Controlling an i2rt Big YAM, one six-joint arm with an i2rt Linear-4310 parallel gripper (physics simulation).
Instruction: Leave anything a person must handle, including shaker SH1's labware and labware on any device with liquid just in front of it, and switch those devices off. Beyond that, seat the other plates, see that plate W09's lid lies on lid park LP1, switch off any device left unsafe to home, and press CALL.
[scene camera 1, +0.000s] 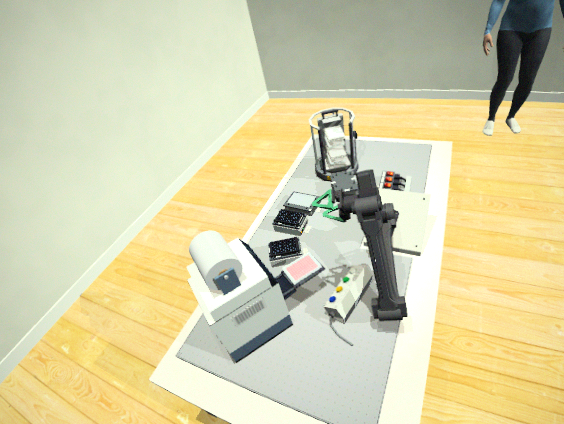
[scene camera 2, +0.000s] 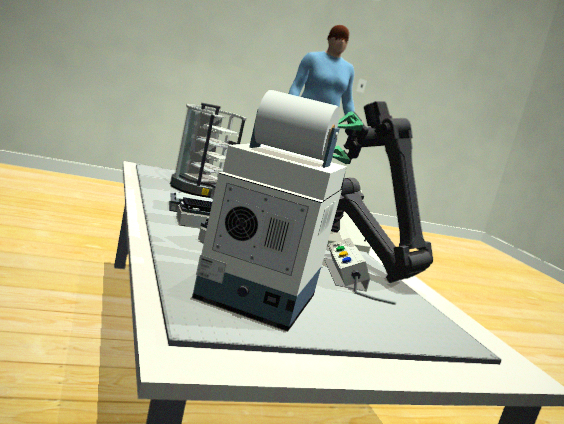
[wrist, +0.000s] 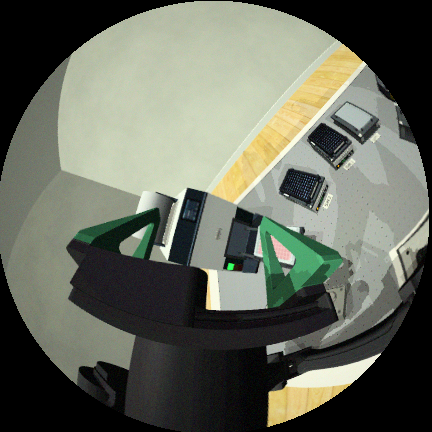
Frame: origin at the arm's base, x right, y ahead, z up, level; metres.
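Seen in the pictures: gripper, fingertip midpoint: (scene camera 1: 317, 209) (wrist: 209, 217); arm's base, origin of the base link: (scene camera 1: 385, 222).
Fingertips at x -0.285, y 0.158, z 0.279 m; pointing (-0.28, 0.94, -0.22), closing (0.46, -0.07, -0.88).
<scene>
Pixels of each thing's top centre, then the offset from my fingertips to it. "spot": a spot on its surface instead.
- pale flat piece, middle of its top: (scene camera 2: 194, 198) (wrist: 352, 114) (scene camera 1: 301, 199) dz -0.318, dx +0.352, dy +0.301 m
- pink plate, middle of its top: (wrist: 272, 242) (scene camera 1: 301, 265) dz -0.230, dx -0.090, dy +0.057 m
- sealer, middle of its top: (scene camera 2: 305, 98) (scene camera 1: 212, 244) (wrist: 135, 211) dz +0.095, dx -0.324, dy +0.177 m
- button box, middle of its top: (scene camera 2: 351, 247) (scene camera 1: 347, 284) dz -0.278, dx -0.073, dy -0.123 m
- plate carousel, surface spot: (scene camera 2: 185, 183) (scene camera 1: 317, 171) spot: dz -0.325, dx +0.607, dy +0.326 m
My gripper (scene camera 1: 319, 208) (scene camera 2: 337, 137) (wrist: 209, 217) is open and empty, raised above the table. Two shakers carry dark plates: one plate (scene camera 1: 291, 219) (wrist: 330, 139) sits nearer the lid park, the other plate (scene camera 1: 285, 248) (wrist: 302, 185) nearer the pink one. An orange light shows on the first shaker; its label is too small to read surely. A pale flat piece (scene camera 1: 301, 201) (wrist: 355, 117) lies on the lid park beside them. A pink plate (scene camera 1: 302, 268) (wrist: 276, 248) lies on the sealer's extended tray. The sealer (scene camera 1: 255, 320) (scene camera 2: 262, 230) (wrist: 212, 232) shows a green light (wrist: 230, 266).
A button box (scene camera 1: 352, 292) (scene camera 2: 348, 260) has green, amber and blue buttons. Red rocker switches (scene camera 1: 389, 179) stand in a row near the cream base plate (scene camera 1: 417, 215). A plate carousel (scene camera 1: 320, 172) (scene camera 2: 185, 183) stands at the far end. A person (scene camera 1: 522, 50) (scene camera 2: 327, 75) stands beyond the table.
</scene>
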